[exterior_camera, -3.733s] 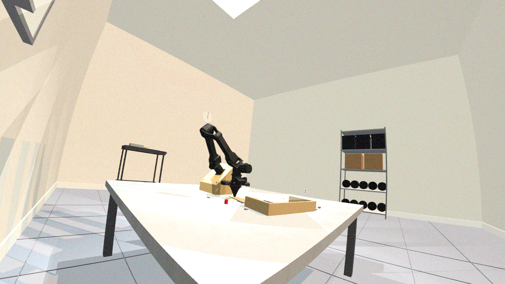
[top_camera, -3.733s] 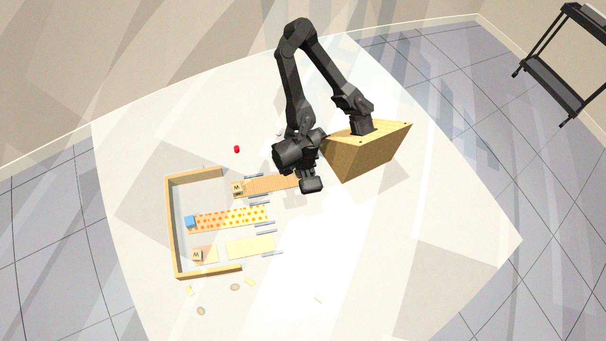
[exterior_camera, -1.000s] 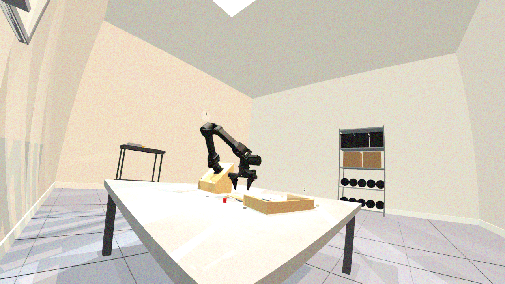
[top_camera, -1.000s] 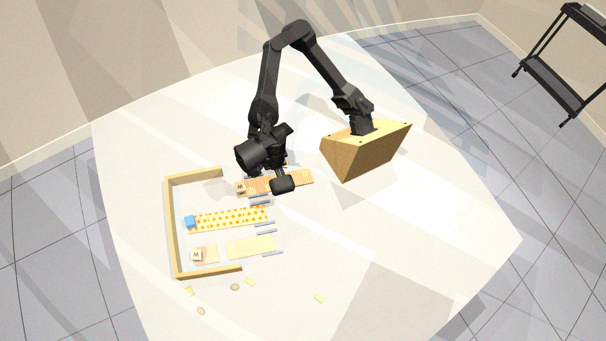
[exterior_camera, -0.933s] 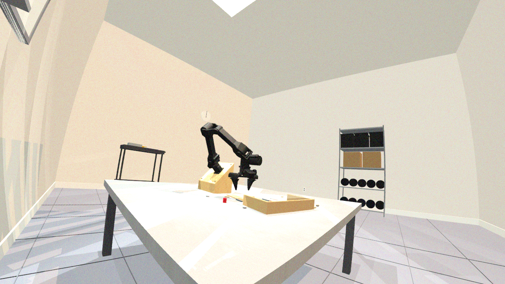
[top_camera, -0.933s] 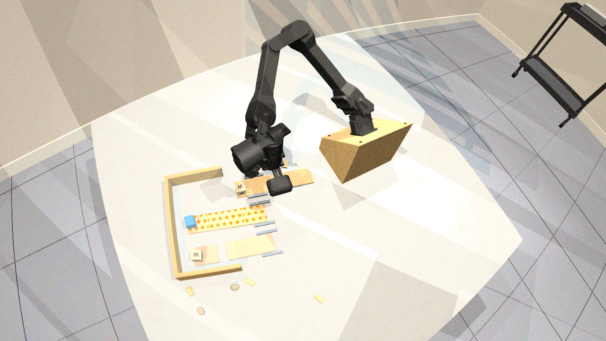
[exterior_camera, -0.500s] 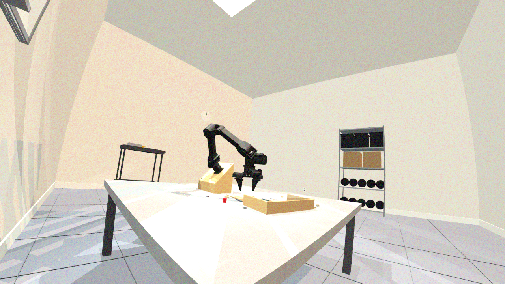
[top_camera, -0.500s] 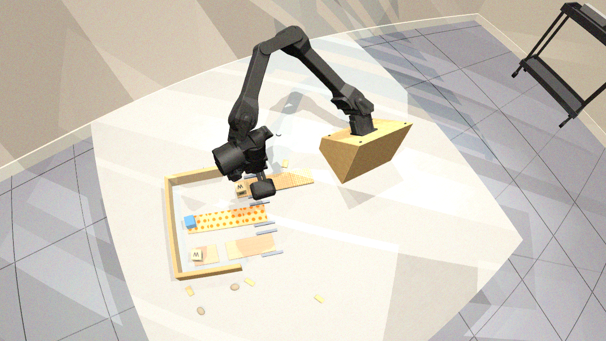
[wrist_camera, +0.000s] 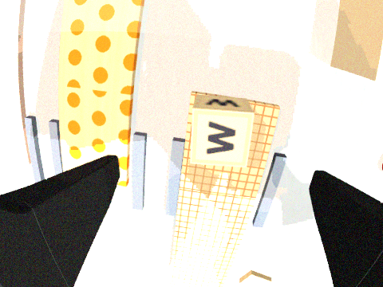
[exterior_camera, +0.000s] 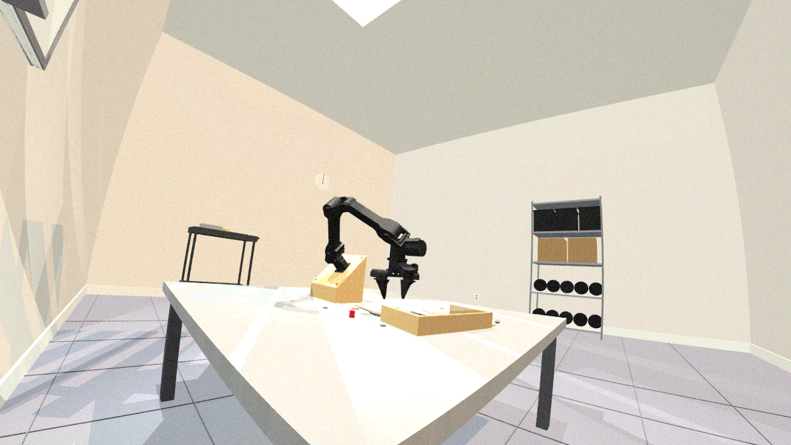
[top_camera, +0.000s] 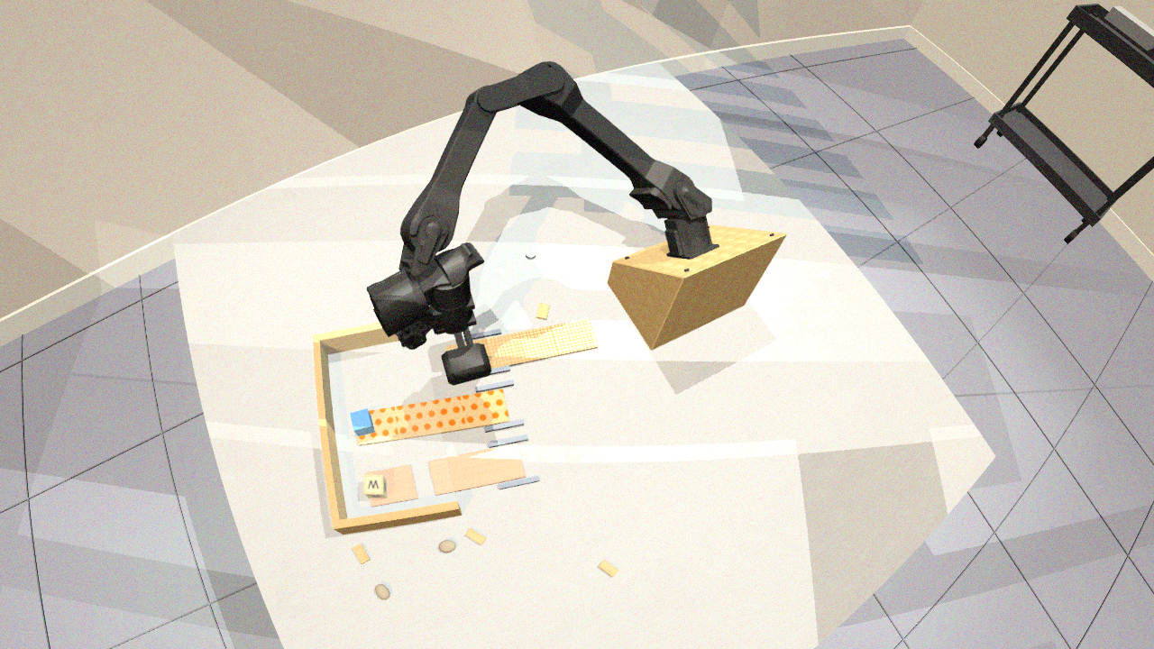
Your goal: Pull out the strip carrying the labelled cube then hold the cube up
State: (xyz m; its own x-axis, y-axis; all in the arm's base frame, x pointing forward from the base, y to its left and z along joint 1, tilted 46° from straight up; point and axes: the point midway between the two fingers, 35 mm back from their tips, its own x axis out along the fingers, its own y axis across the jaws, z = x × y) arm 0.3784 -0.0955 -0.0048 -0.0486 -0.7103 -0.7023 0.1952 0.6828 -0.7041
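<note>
Right now my gripper tip is 140 mm to the left of the small red cylinder, 50 mm past it and 50 mm above it.
</note>
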